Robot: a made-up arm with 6 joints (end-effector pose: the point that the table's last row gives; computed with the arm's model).
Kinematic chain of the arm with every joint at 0, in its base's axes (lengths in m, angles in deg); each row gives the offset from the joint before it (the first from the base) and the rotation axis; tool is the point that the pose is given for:
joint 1: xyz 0 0 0.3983 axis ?
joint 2: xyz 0.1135 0 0 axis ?
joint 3: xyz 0 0 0.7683 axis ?
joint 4: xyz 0 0 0.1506 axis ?
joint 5: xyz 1.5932 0 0 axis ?
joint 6: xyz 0.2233 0 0 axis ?
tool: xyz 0 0 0
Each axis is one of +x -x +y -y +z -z.
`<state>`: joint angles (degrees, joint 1 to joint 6).
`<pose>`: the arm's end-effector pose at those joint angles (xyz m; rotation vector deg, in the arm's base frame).
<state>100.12 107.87 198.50 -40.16 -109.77 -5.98</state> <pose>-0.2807 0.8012 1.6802 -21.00 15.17 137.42</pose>
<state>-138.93 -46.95 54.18 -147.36 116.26 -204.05</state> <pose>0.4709 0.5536 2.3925 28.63 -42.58 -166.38</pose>
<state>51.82 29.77 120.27 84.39 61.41 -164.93</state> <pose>0.0385 0.3646 2.7637 30.11 -29.60 138.90</pose>
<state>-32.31 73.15 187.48 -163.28 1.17 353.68</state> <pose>-0.0284 0.0164 2.2159 77.74 -34.89 120.83</pose>
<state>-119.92 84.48 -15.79 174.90 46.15 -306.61</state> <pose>-0.2654 -0.4899 -1.2459 -63.07 4.15 65.58</pose>
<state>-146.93 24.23 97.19 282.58 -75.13 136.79</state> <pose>-0.5667 -0.6204 2.7073 -106.59 70.72 -53.61</pose>
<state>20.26 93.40 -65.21 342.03 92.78 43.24</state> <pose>-0.4083 -0.2241 -0.5621 -61.00 59.53 26.46</pose>
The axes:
joint 1: +z
joint 2: +y
joint 3: -y
joint 4: -x
joint 5: -y
joint 6: -x

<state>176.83 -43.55 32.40 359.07 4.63 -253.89</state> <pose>0.1384 -0.0074 2.7575 51.44 -84.42 61.55</pose>
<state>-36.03 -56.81 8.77 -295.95 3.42 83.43</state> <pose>0.0709 -0.0367 2.5372 -143.21 14.16 -98.97</pose>
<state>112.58 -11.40 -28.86 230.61 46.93 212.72</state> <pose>-0.5137 1.5636 0.6726 -113.08 -35.55 80.12</pose>
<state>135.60 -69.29 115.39 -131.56 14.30 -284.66</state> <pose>1.7432 -1.6493 0.4087 -120.87 33.67 -24.49</pose>
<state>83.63 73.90 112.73 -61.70 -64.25 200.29</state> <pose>0.0607 2.1402 1.7142 -64.77 -158.43 34.40</pose>
